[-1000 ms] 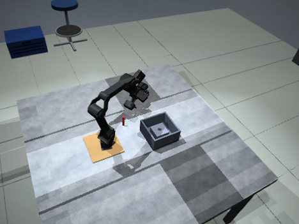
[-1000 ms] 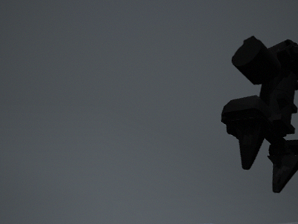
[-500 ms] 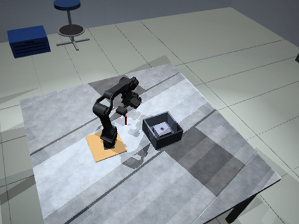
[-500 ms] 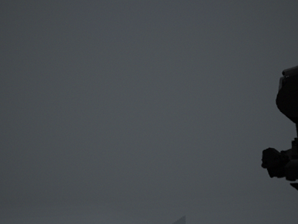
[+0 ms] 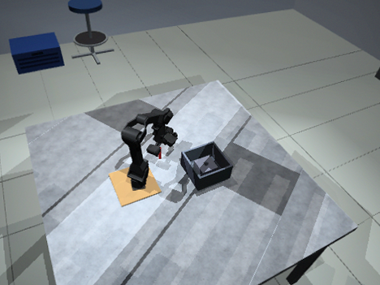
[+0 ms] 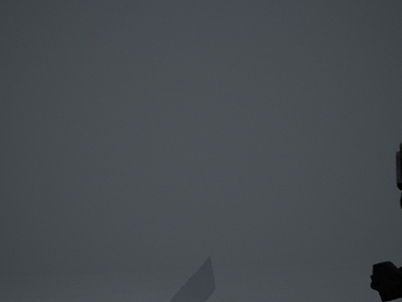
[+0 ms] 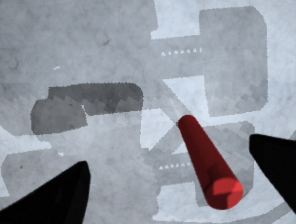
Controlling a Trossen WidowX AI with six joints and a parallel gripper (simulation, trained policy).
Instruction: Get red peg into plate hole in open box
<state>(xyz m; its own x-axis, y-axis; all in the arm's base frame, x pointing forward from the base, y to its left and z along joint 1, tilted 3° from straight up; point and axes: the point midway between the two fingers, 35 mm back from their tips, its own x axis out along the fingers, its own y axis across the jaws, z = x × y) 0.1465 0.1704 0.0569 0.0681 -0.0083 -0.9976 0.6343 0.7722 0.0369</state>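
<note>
Right now the red peg is 1 cm to the right of my gripper tip and 1 cm behind it. Round my gripper tip: dark box: 20 cm ahead, 15 cm to the right, 2 cm below.
</note>
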